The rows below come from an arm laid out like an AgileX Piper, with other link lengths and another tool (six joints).
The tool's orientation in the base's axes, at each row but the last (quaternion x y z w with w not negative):
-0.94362 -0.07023 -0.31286 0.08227
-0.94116 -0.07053 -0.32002 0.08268
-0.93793 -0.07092 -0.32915 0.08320
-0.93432 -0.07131 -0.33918 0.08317
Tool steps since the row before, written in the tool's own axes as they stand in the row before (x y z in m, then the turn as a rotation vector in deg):
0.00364 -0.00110 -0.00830 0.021 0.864 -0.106
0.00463 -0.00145 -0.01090 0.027 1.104 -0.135
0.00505 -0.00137 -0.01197 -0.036 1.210 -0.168
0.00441 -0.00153 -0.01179 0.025 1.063 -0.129
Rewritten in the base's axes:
-0.00212 -0.00028 0.00888 0.114 -0.863 0.000
-0.00307 -0.00040 0.01152 0.146 -1.103 0.000
-0.00360 -0.00069 0.01254 0.098 -1.218 -0.026
-0.00427 -0.00057 0.01193 0.140 -1.062 0.000

